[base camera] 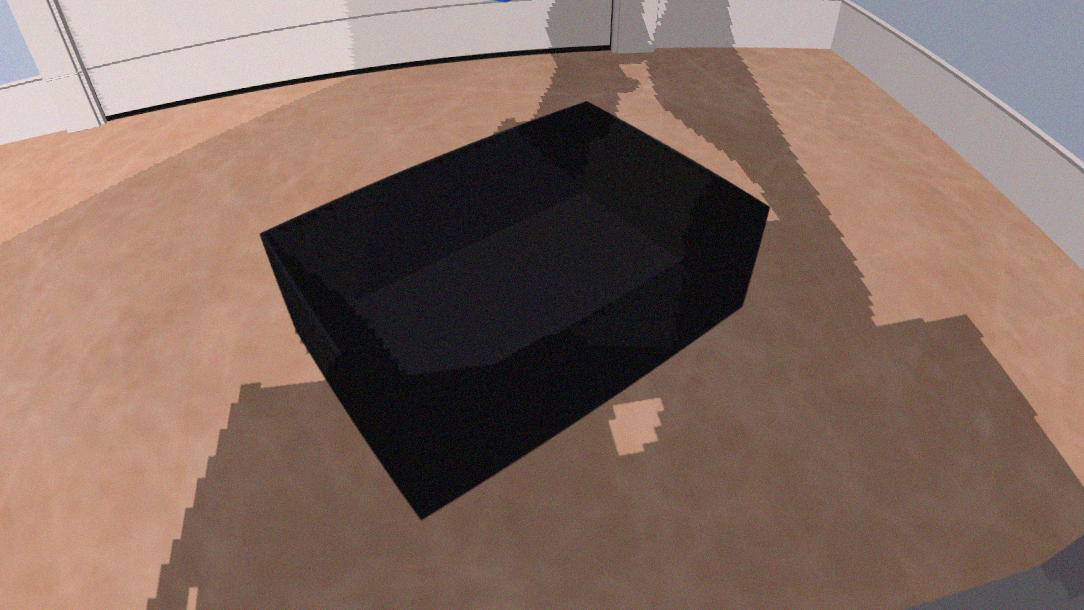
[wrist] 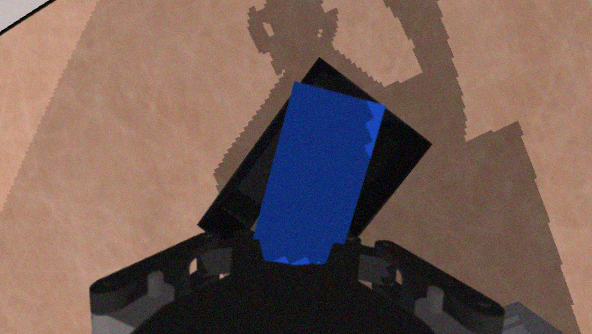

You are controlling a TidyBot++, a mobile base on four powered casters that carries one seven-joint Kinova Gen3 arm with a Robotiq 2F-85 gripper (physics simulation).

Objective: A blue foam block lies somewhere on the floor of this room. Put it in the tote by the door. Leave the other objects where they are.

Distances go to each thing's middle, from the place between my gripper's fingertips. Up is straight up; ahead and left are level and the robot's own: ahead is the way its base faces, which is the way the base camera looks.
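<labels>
My hand is 20 mm to the left of the black tote (base camera: 466, 310), and it is 200 mm above the tote.
</labels>
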